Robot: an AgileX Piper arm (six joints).
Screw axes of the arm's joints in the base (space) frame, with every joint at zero. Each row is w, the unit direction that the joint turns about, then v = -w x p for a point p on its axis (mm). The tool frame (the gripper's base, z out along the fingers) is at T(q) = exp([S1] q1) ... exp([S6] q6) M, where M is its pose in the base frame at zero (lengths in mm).
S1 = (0, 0, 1, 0, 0, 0)
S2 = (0, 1, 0, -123, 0, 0)
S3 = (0, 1, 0, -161.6, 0, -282.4)
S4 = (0.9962, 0, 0.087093, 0, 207.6, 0)
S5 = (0, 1, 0, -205.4, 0, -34.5)
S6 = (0.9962, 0, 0.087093, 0, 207.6, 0)
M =
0.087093 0 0.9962 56.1
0 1 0 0
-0.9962 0 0.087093 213.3
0 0 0 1
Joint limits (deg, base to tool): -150..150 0..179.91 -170..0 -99.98..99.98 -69.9..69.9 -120..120
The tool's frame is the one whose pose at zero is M.
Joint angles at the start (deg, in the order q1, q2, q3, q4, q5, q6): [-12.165 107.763 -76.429 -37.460 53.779 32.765]
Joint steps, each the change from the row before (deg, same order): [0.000 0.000 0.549 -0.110 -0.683 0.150]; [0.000 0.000 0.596 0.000 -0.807 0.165]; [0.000 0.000 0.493 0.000 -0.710 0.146]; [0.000 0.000 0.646 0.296 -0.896 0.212]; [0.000 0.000 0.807 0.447 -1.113 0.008]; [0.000 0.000 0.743 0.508 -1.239 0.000]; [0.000 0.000 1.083 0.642 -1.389 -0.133]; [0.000 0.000 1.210 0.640 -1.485 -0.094]
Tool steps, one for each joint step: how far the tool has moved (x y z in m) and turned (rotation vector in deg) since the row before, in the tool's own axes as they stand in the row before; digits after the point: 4 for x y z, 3 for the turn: [0.0014 0.0011 0.0017 -0.227 -0.148 -0.184]; [0.0015 0.0013 0.0018 -0.367 -0.161 -0.124]; [0.0012 0.0011 0.0015 -0.330 -0.166 -0.091]; [0.0019 0.0017 0.0019 -0.609 -0.058 0.092]; [0.0024 0.0022 0.0023 -0.805 -0.030 -0.079]; [0.0021 0.0023 0.0021 -0.916 -0.165 0.000]; [0.0035 0.0027 0.0031 -1.036 0.069 -0.171]; [0.0041 0.0028 0.0034 -1.065 0.103 -0.156]
